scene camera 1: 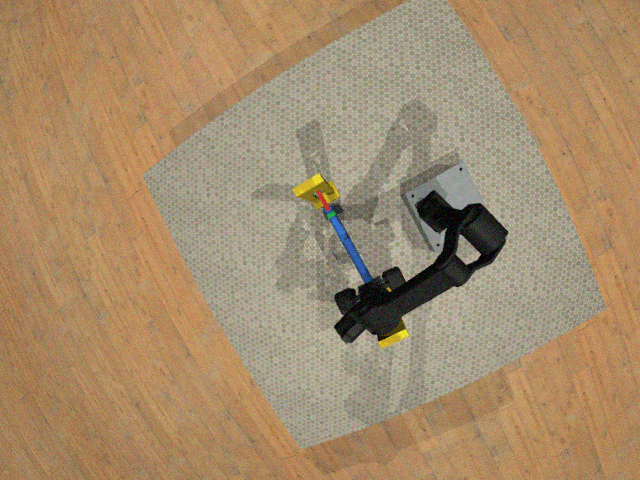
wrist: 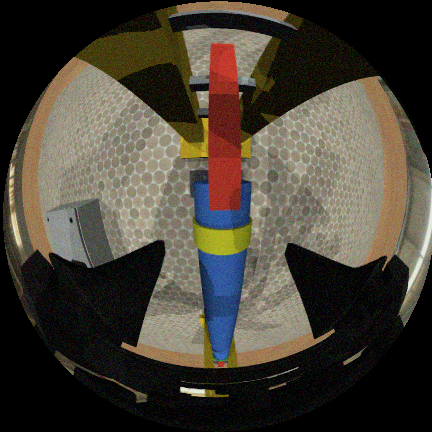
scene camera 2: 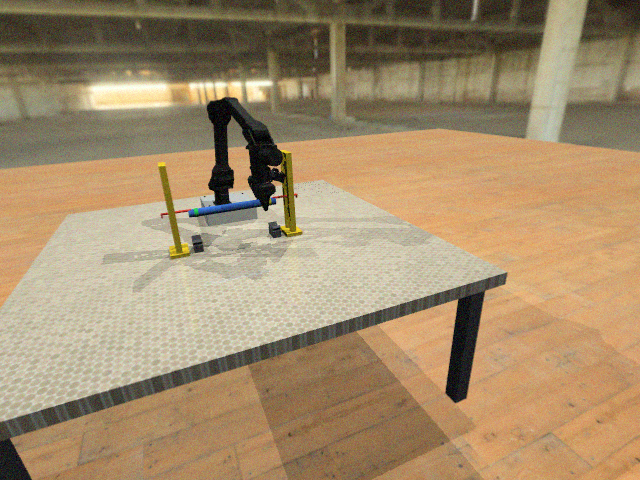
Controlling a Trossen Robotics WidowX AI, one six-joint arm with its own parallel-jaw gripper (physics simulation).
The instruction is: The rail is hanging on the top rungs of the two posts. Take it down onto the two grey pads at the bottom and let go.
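Frame: origin at the arm's base, x left, y ahead, z down, level; metres.
Seen in the pictures: gripper, fingertip midpoint: (scene camera 1: 368, 283) (wrist: 227, 249) (scene camera 2: 263, 207); arm's base, link origin: (scene camera 1: 429, 207) (scene camera 2: 222, 203).
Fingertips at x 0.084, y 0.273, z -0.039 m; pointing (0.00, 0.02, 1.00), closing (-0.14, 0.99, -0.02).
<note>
Offsets run from my fingertips to a thing's top centre. Level surfaces: height alone.
The blue rail {dx -0.101, dy -0.013, dz -0.032 m} (scene camera 1: 351, 250) (scene camera 2: 230, 208) (wrist: 222, 280) with red end bars spans between the yellow left post {dx -0.301, dy -0.029, dz -0.186 m} (scene camera 2: 169, 206) and the right post {dx +0.098, dy +0.003, dz -0.186 m} (scene camera 2: 290, 196), about halfway up them. It has a green band at one end and a yellow band at the other. I cannot tell which rungs bear it. My gripper (scene camera 1: 369, 287) (scene camera 2: 265, 205) (wrist: 227, 249) is open, its fingers on either side of the rail near the yellow band, apart from it in the wrist view. The two grey pads, the left pad {dx -0.239, dy -0.024, dz +0.070 m} (scene camera 2: 197, 243) and the right pad (scene camera 2: 274, 229) (wrist: 198, 183), stand low beside the post bases.
The grey base block (scene camera 1: 457, 188) (scene camera 2: 230, 215) (wrist: 65, 227) of the arm stands on the table {dz +0.114 m} (scene camera 1: 248, 155) (scene camera 2: 155, 320) behind the rail. The right post rises close beside my wrist. Shadows of the arm and posts lie across the table top.
</note>
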